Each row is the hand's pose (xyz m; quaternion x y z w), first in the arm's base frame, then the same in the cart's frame.
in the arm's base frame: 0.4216 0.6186 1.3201 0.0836 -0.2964 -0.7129 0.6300
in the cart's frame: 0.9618 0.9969 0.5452 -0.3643 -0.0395 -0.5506 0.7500
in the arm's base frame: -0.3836 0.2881 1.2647 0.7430 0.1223 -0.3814 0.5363
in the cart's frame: 0.6230 0.6907 1.2882 0.3432 0.3702 -0.6748 0.5383
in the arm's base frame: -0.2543 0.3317 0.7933 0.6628 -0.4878 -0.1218 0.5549
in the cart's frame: 0.2826 0.5662 0.9574 0.4497 -0.1020 -0.3175 0.8286
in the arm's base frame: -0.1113 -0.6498 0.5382 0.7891 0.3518 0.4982 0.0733
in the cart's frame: 0.4228 -0.4469 0.9044 -0.8801 -0.4733 0.0251 0.0291
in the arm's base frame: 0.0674 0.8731 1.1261 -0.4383 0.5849 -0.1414 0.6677
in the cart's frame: 0.5573 1.1795 0.7211 -0.5918 0.7752 0.0600 0.2127
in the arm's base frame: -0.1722 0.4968 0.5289 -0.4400 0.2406 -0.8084 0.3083
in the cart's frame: 0.0559 0.6282 0.7368 -0.8460 0.1980 -0.4770 0.1325
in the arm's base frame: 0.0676 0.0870 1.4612 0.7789 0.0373 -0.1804 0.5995
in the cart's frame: 1.0609 0.5564 1.0184 0.4713 0.3645 -0.5046 0.6248
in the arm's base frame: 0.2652 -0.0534 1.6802 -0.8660 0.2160 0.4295 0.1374
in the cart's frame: 1.3778 0.4940 0.9691 0.5549 -0.2532 -0.7758 0.1614
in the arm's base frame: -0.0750 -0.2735 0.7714 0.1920 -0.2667 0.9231 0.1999
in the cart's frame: 0.5250 -0.0146 0.9050 0.6160 0.0347 0.7418 0.2629
